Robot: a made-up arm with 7 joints.
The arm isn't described. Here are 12 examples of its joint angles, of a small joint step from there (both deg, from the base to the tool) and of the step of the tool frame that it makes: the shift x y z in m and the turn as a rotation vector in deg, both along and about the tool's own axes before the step.
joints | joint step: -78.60 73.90 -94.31 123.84 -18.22 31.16 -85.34 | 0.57 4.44 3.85 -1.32 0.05 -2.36 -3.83
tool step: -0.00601 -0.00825 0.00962 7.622 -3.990 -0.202
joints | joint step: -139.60 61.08 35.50 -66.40 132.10 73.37 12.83 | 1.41 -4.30 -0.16 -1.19 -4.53 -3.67 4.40
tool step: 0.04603 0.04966 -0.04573 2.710 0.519 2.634
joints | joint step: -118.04 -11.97 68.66 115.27 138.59 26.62 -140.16 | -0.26 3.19 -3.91 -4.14 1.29 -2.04 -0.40
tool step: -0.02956 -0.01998 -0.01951 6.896 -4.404 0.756
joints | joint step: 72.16 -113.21 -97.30 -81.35 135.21 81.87 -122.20 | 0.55 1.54 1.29 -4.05 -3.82 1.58 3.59
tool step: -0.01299 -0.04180 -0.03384 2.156 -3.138 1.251
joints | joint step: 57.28 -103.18 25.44 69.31 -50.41 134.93 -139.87 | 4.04 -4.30 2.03 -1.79 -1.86 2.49 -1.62
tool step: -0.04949 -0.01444 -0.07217 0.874 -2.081 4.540
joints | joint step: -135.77 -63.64 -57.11 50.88 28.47 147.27 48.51 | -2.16 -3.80 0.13 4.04 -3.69 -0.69 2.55
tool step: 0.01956 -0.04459 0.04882 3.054 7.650 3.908
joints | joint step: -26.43 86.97 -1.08 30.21 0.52 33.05 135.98 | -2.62 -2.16 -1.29 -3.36 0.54 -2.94 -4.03
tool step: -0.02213 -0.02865 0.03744 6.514 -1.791 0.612
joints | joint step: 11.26 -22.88 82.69 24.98 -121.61 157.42 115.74 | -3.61 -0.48 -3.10 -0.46 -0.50 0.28 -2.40
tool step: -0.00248 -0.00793 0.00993 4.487 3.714 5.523
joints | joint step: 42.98 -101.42 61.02 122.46 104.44 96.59 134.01 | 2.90 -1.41 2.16 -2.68 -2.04 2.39 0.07
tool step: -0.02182 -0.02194 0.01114 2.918 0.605 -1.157
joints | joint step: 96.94 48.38 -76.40 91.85 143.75 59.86 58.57 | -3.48 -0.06 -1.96 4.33 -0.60 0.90 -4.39
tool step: 0.03998 0.02401 0.01584 6.373 -1.377 -4.986
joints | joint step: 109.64 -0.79 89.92 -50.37 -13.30 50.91 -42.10 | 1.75 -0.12 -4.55 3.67 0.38 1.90 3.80
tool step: -0.01888 0.02188 -0.00503 -0.837 0.150 -1.752
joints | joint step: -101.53 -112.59 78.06 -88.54 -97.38 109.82 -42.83 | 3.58 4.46 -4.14 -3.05 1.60 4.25 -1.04
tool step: 0.04421 -0.08382 -0.03082 -4.671 -4.225 9.344
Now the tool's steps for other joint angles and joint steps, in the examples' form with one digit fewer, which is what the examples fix.
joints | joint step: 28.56 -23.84 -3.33 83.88 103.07 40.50 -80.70 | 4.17 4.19 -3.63 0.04 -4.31 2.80 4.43
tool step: 0.0168 0.0390 -0.0380 2.27 0.94 1.85
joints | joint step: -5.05 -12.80 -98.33 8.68 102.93 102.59 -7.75 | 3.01 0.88 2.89 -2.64 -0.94 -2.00 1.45
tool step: -0.0097 0.0233 0.0127 -6.94 2.22 -2.37
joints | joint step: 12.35 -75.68 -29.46 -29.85 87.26 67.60 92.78 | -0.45 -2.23 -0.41 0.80 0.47 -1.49 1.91
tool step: 0.0091 -0.0240 -0.0441 -3.40 -2.69 2.33
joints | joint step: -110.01 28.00 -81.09 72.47 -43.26 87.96 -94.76 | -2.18 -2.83 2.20 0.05 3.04 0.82 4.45
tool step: 0.0108 -0.0302 -0.0271 -4.73 -0.49 1.91
